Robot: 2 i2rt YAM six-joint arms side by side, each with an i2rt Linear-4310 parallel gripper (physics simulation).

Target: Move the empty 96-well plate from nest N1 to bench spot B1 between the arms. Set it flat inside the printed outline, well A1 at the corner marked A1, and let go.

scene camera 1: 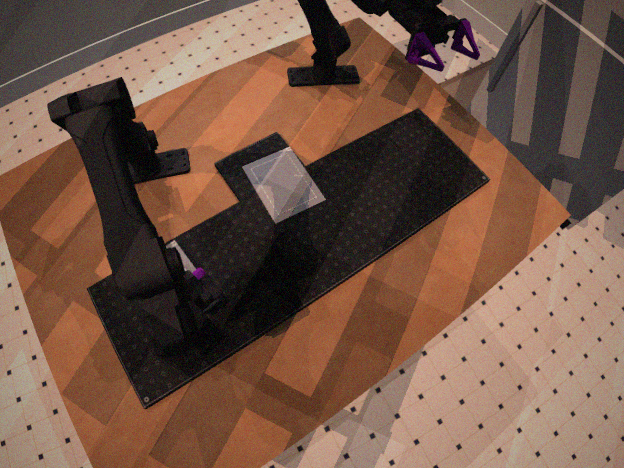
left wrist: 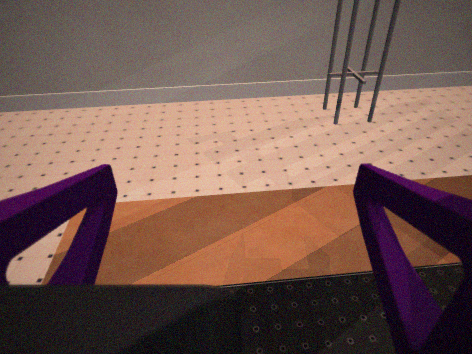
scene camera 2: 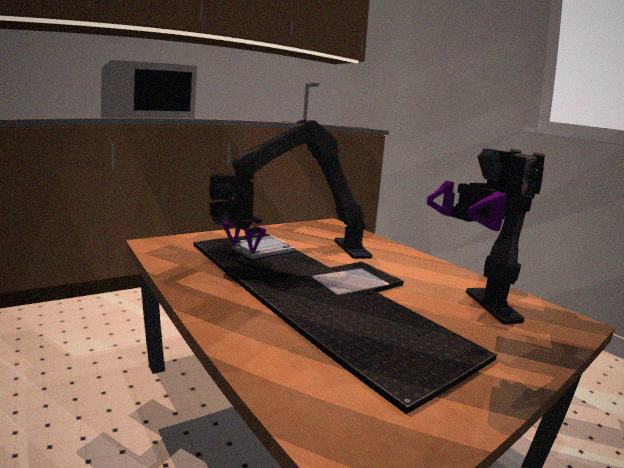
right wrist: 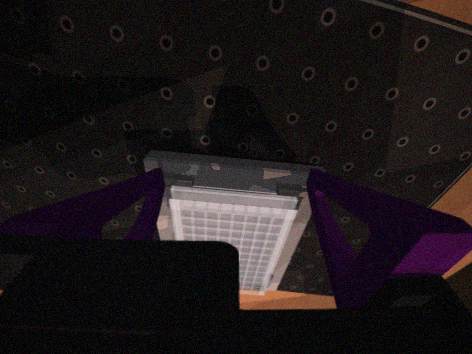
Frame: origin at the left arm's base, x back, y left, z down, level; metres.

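Seen in the pictures: left gripper, fingertip midpoint: [scene camera 1: 461, 63] [left wrist: 235, 177] [scene camera 2: 447, 206]; right gripper, fingertip midpoint: [scene camera 2: 243, 248] [right wrist: 235, 176]; left arm's base, link origin: [scene camera 1: 323, 76] [scene camera 2: 493, 306]; right arm's base, link origin: [scene camera 1: 148, 169] [scene camera 2: 352, 248].
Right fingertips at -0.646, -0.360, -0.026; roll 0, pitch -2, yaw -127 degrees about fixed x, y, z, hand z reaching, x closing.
Offsets run from my right fingertips to a thing's middle, as dx, dy, dz. "*": to the spot under its first point. Level surfaces: height alone.
The pale 96-well plate @[+0.063, -0.040, -0.006] [scene camera 2: 269, 243] [right wrist: 225, 225] sits in the grey nest N1 @[+0.063, -0.040, +0.005] [scene camera 2: 274, 253] [right wrist: 230, 173]; the right arm mostly hides them in scene camera 1. My right gripper [scene camera 2: 243, 247] [right wrist: 235, 176] is open and points down, low over the nest. In the right wrist view its fingertips stand on either side of the plate's near end, seemingly above the nest. Bench spot B1 @[* +0.275, +0.215, +0.011] [scene camera 1: 286, 186] [scene camera 2: 352, 281] is a pale rectangle with a thin printed outline; I cannot read its A1 mark. My left gripper [scene camera 1: 458, 62] [scene camera 2: 450, 206] [left wrist: 235, 177] is open and empty, raised high and away from the plate.
A black perforated board @[dz +0.012] [scene camera 1: 372, 201] [scene camera 2: 403, 332] lies along the wooden table @[dz +0.026] [scene camera 1: 352, 322] [scene camera 2: 241, 352] under the nest and beside B1. The right arm base [scene camera 1: 173, 160] [scene camera 2: 355, 247] and left arm base [scene camera 1: 322, 75] [scene camera 2: 496, 304] stand along one side of it.
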